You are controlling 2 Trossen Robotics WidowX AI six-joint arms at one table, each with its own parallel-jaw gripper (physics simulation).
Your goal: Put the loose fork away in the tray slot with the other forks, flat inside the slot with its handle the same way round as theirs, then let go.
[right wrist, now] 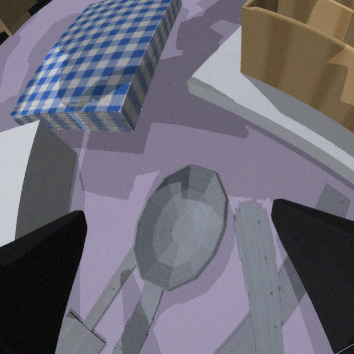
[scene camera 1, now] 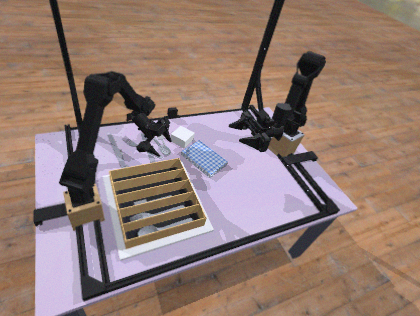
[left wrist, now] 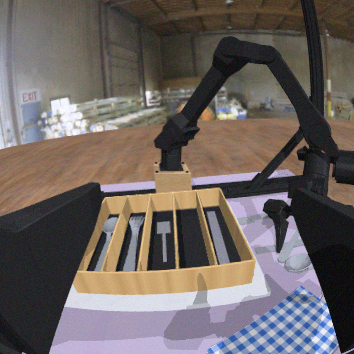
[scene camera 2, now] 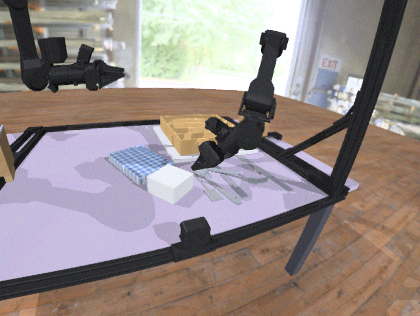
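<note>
The loose fork lies flat among other cutlery beside the tray. Its tines point right in scene camera 2. In the right wrist view a grey handle, which looks like the fork's, lies between the fingers, nearer the right one; its tines are outside that view. The tray's fork lies in the second slot from the left in the left wrist view, tines far, handle near. My right gripper is open and empty, low over the cutlery. My left gripper is open and empty, raised.
A loose spoon lies beside that handle, with a spatula at lower left and a knife farther off. A white box and a checked cloth stand close by. The tray rests on a white board.
</note>
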